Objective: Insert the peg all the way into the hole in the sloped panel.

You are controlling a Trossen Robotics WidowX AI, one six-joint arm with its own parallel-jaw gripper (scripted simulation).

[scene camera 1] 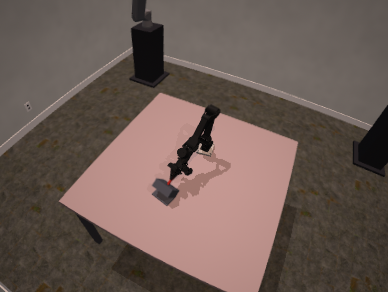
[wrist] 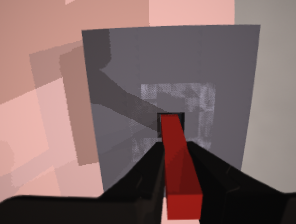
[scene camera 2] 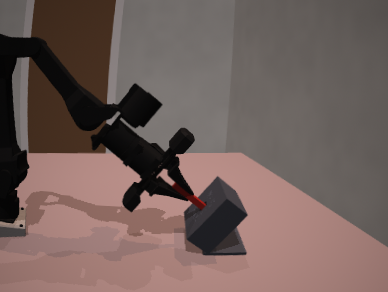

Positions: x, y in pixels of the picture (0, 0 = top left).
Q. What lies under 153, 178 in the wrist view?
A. My gripper.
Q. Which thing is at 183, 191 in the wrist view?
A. A red peg.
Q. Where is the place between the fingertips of my gripper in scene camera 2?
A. At 190, 197
